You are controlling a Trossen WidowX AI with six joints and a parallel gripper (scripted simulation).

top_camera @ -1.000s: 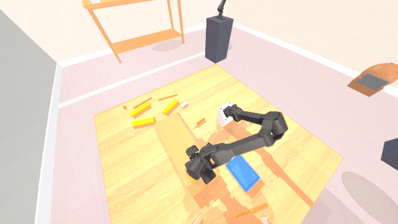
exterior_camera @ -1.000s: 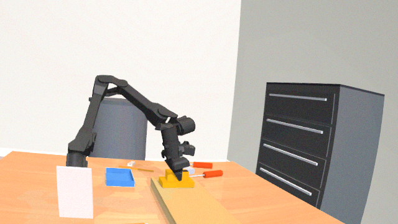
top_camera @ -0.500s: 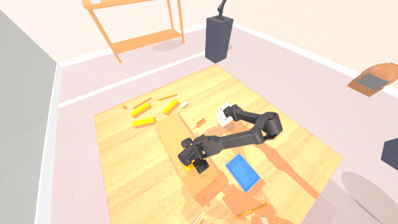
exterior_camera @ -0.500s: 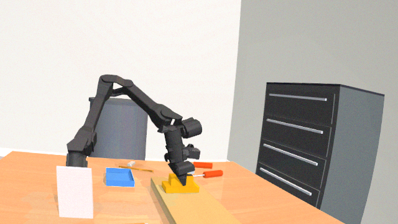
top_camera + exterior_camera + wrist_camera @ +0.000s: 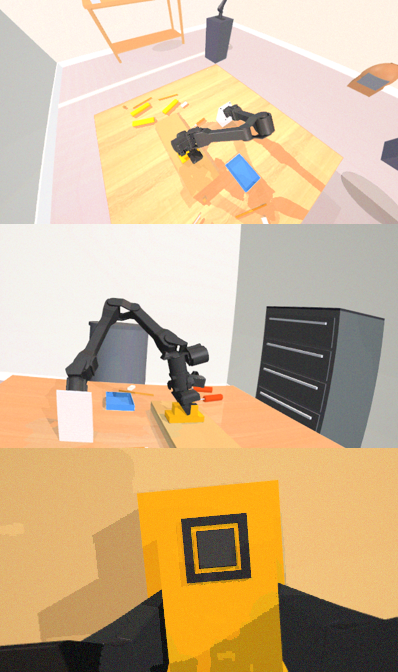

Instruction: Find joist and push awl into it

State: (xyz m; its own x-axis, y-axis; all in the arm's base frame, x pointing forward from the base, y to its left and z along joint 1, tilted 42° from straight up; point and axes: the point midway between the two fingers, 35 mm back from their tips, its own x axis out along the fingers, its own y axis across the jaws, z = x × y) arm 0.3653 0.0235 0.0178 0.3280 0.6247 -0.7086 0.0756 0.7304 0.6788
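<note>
Right now the blue tray is 28 cm to the left of my gripper tip, 19 cm behind it and 5 cm below it. Round my gripper tip: yellow stud finder (2 cm above, 1 cm ahead); then awl (19 cm behind, 14 cm to the right, 6 cm below); then grey block (37 cm to the left, 14 cm ahead, 5 cm below).
</note>
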